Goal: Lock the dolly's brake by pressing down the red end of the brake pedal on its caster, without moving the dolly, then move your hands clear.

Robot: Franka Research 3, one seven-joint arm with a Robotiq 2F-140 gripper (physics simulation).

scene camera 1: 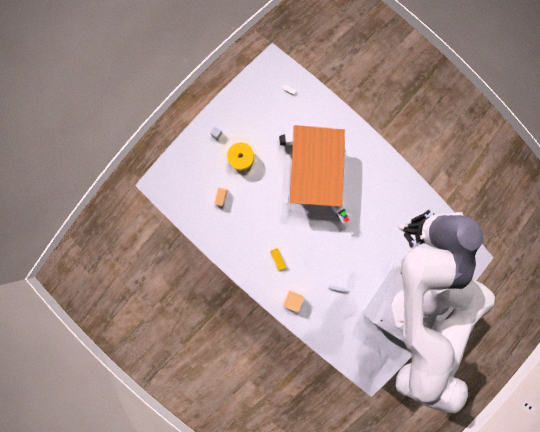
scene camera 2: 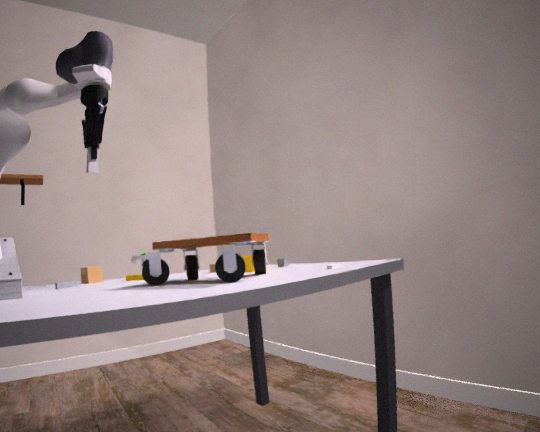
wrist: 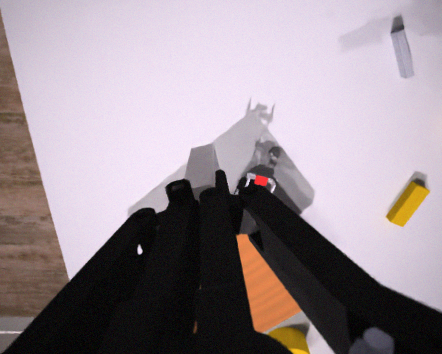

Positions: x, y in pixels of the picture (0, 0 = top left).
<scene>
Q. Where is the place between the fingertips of my gripper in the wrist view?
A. At 206, 163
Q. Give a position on a dolly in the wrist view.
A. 270, 303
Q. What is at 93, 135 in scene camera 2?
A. My gripper.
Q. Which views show the dolly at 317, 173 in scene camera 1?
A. Scene camera 1, scene camera 2 and the wrist view: all of them.
</scene>
